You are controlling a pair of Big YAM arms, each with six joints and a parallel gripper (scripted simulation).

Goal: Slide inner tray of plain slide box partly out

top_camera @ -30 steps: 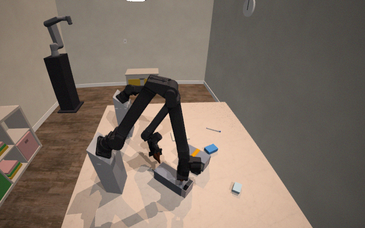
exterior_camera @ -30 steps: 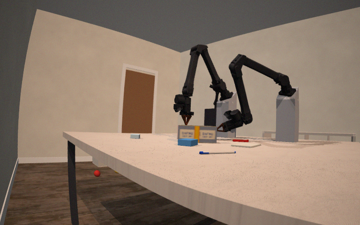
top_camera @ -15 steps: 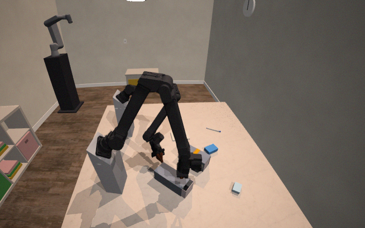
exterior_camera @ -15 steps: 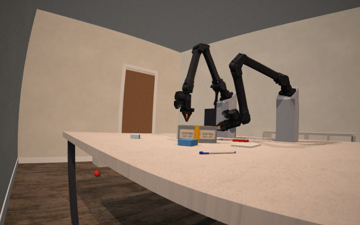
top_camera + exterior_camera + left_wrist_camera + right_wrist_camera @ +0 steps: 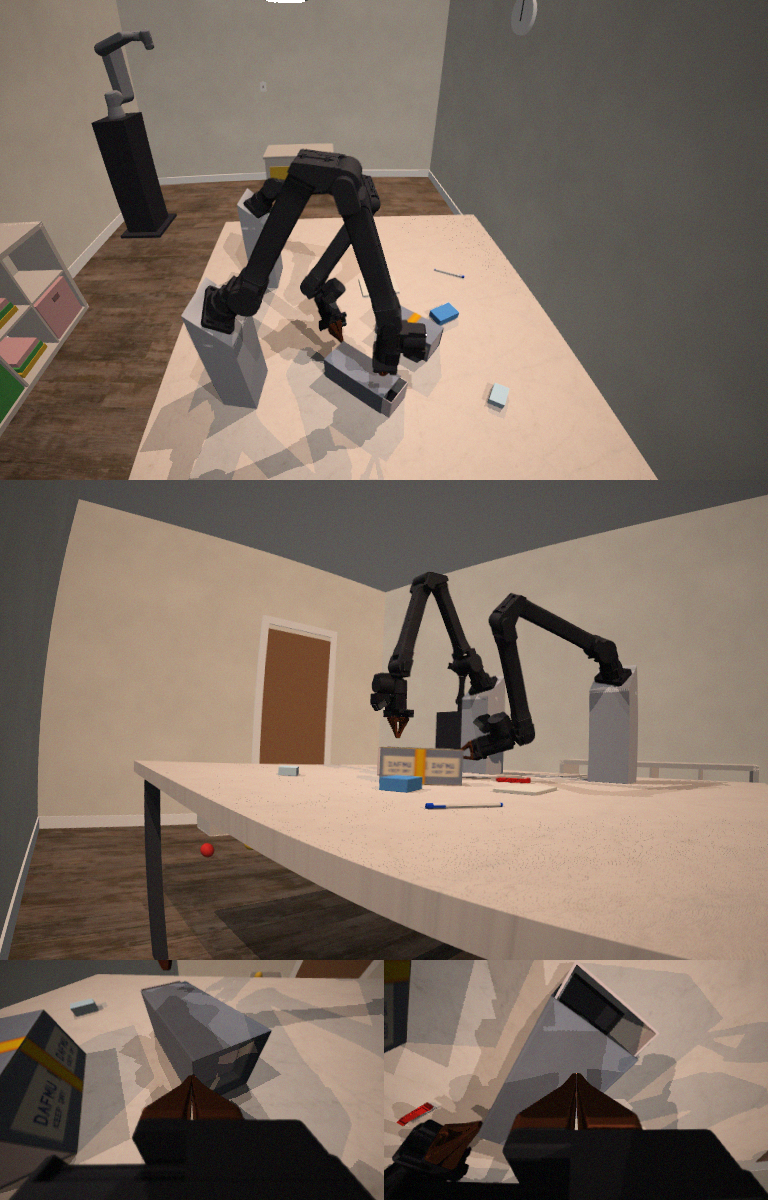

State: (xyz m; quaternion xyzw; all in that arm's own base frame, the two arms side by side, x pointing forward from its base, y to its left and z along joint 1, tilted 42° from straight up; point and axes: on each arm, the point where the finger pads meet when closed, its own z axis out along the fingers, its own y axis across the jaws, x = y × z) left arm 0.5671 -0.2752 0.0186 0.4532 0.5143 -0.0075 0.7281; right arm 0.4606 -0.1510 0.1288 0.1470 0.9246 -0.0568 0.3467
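Right now my right hand is 9 cm above the slide box, 5 cm past it and 4 cm to the right of it. Also, from my right hand: white pad (55 cm to the left, 13 cm below, 6 cm ahead); then red marker (39 cm to the left, 14 cm behind, 13 cm below); then light blue block (40 cm ahead, 13 cm below, 6 cm to the right).
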